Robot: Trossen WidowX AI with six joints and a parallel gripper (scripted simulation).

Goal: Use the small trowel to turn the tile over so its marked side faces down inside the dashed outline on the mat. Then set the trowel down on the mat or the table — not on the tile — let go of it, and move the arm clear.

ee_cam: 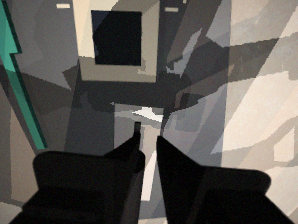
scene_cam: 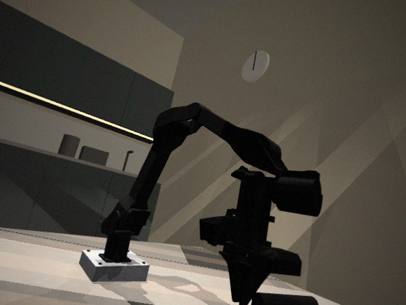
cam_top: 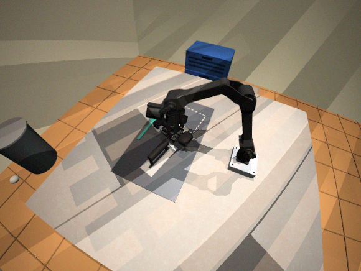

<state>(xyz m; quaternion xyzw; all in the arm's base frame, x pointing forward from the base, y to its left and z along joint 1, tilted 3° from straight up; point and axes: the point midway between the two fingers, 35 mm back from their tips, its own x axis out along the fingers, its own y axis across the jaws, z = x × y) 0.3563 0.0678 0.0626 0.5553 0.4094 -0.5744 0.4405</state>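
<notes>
My gripper tip is 80 mm to the left of the grey mat, 80 mm above it and 40 mm short of it. The rest, counted from my gripper tip: tan square tile: 110 mm to the right, 60 mm below, 20 mm ahead; teal trowel: 180 mm ahead, 100 mm to the right, 60 mm below.
</notes>
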